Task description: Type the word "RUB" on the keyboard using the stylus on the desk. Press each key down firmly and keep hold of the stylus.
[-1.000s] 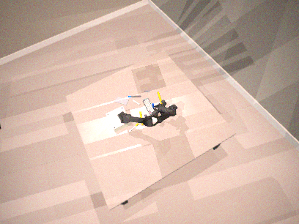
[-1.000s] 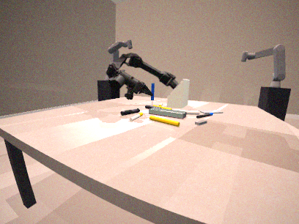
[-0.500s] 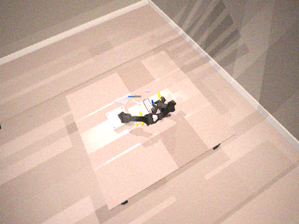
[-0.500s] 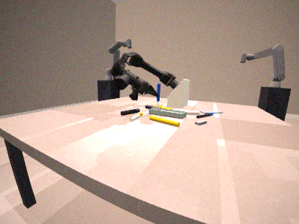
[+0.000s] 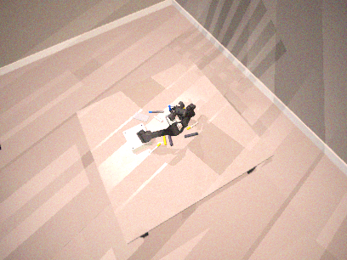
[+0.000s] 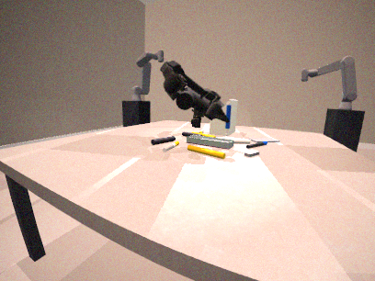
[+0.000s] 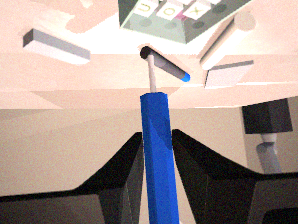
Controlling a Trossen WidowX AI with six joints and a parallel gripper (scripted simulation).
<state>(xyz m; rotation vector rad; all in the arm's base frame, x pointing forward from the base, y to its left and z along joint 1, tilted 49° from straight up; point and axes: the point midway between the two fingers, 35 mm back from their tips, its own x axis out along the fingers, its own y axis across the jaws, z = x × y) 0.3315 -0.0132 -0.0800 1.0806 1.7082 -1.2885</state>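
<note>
The grey block lies 10 cm to the left of my gripper tip, 10 cm below it and 6 cm ahead of it. The rest, counted from my gripper tip: blue-tipped pen: 14 cm to the left, 11 cm behind, 10 cm below; blue stylus: 1 cm below.
</note>
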